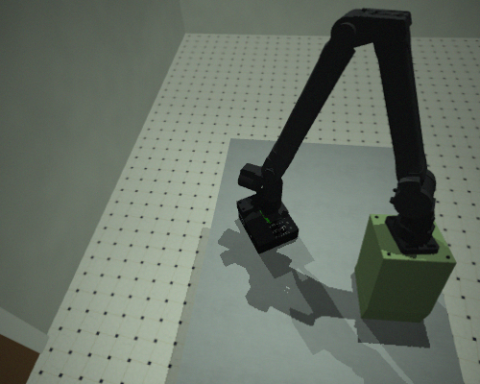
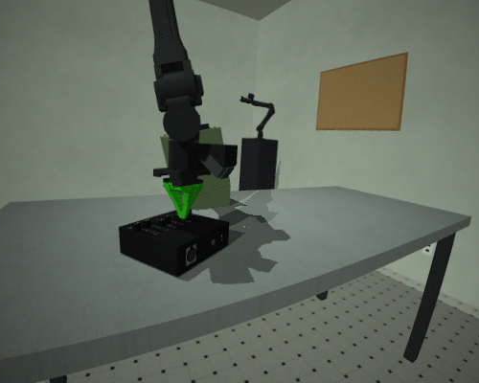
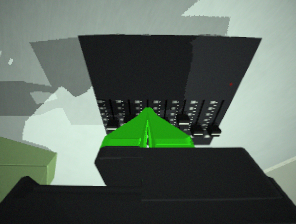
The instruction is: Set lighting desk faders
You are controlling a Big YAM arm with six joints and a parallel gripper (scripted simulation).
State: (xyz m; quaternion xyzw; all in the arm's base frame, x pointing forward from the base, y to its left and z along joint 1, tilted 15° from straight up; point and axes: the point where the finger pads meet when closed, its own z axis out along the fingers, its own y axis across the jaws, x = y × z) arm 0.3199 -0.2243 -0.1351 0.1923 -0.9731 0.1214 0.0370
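Now: hand 1 cm past the channel 3 fader cap and 1 cm above it. Also, from my hand: channel 4 fader cap: 1 cm behind, 3 cm to the right, 1 cm below.
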